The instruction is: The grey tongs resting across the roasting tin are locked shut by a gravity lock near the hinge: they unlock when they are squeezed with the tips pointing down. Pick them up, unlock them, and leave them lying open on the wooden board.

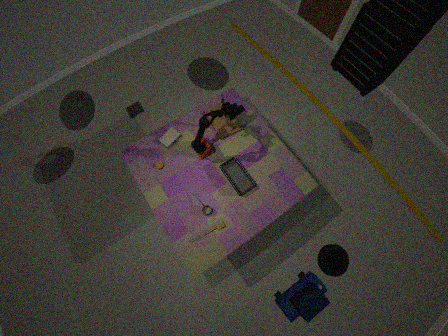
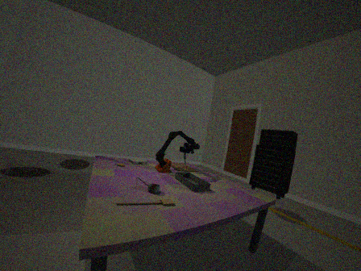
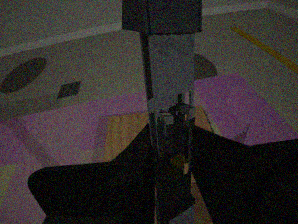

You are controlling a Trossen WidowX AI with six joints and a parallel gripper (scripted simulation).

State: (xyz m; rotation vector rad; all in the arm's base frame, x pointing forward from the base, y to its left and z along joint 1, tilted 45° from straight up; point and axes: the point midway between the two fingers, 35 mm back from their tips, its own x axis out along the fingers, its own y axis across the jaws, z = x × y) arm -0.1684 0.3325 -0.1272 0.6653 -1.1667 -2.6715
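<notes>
The wooden board is 10 mm ahead of my gripper tip and 190 mm below it. Round my gripper tip: yellow lock piece: 30 mm ahead, 10 mm above; white block: 80 mm behind, 530 mm to the right, 180 mm below; roasting tin: 560 mm ahead, 210 mm to the right, 170 mm below.
</notes>
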